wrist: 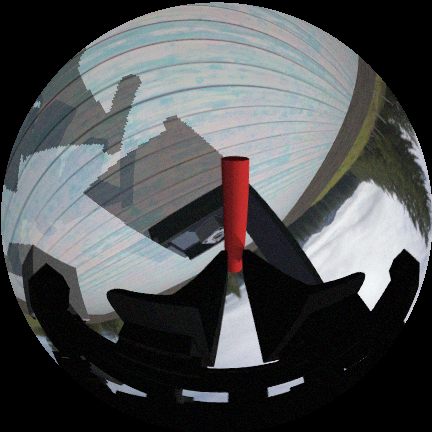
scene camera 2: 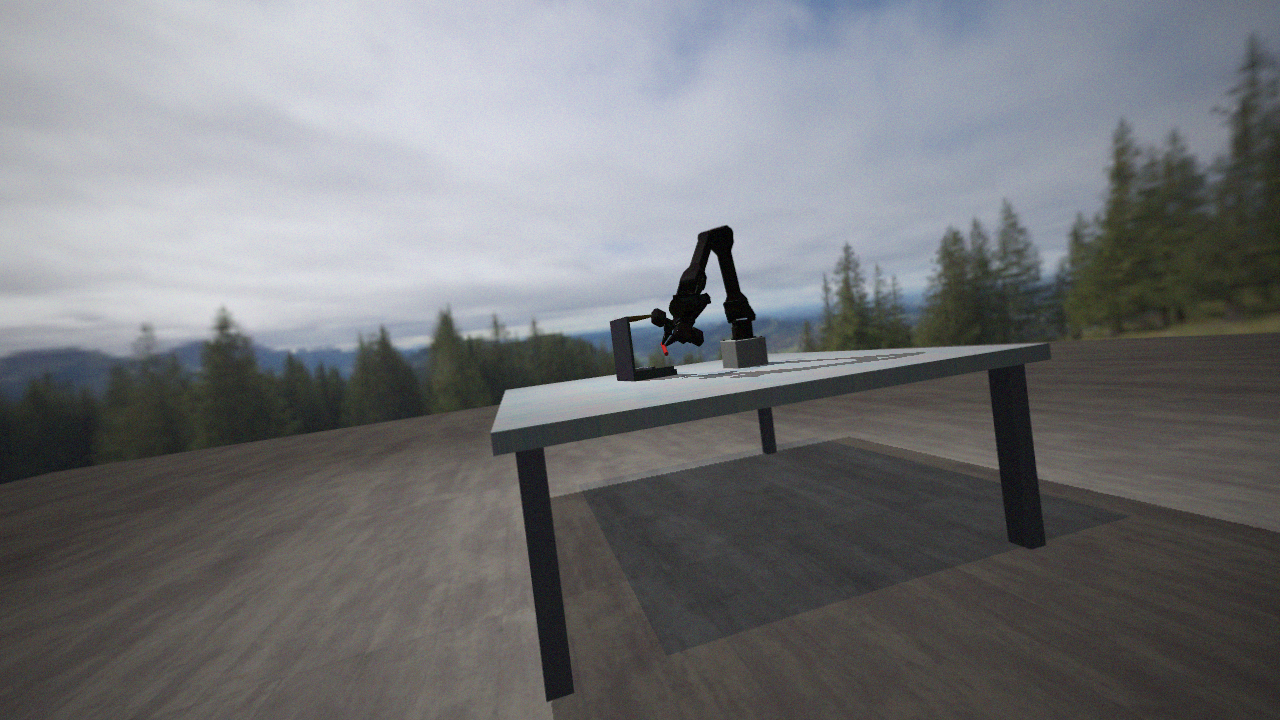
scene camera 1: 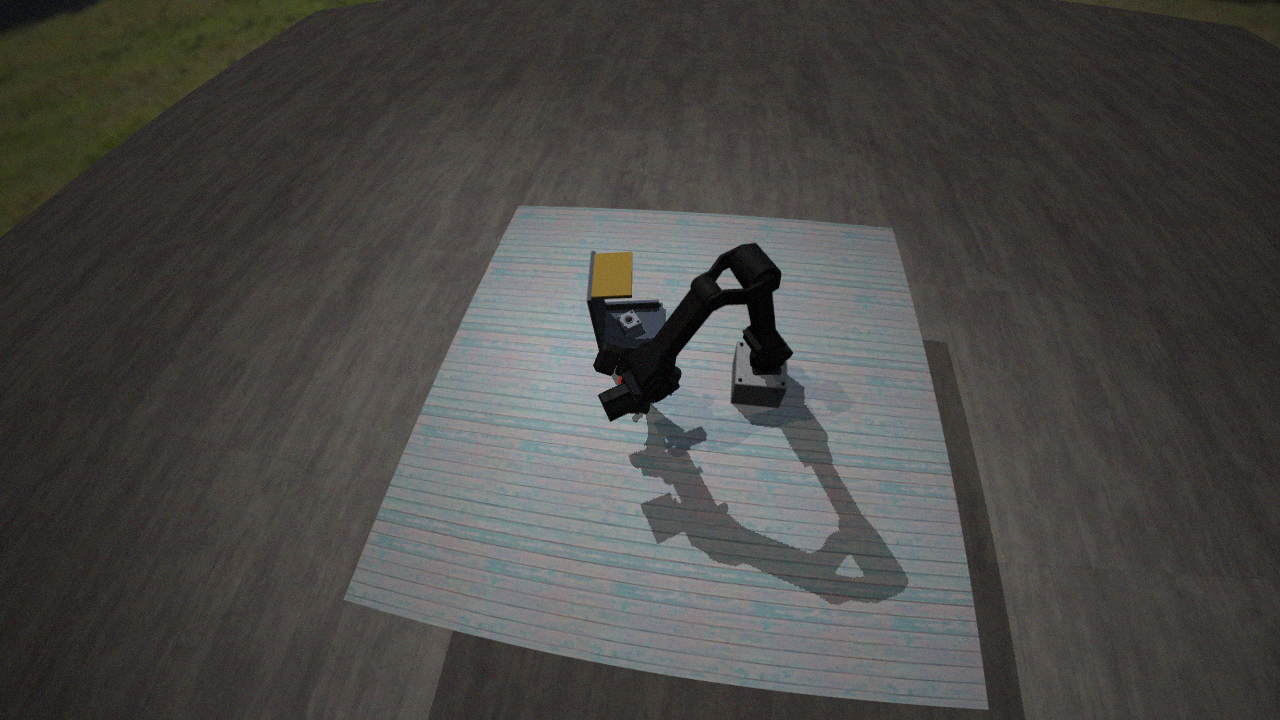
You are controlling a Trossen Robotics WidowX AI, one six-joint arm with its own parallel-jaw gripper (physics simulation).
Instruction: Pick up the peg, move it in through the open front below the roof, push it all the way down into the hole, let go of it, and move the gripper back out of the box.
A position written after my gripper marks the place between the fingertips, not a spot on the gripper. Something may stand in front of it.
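I can see a box (scene camera 1: 650, 312), (wrist: 175, 232), (scene camera 2: 652, 373). There is a red peg (wrist: 234, 169) too, and it touches nothing else besides what holds it: my gripper (scene camera 2: 663, 344), (wrist: 234, 255), (scene camera 1: 629, 358).
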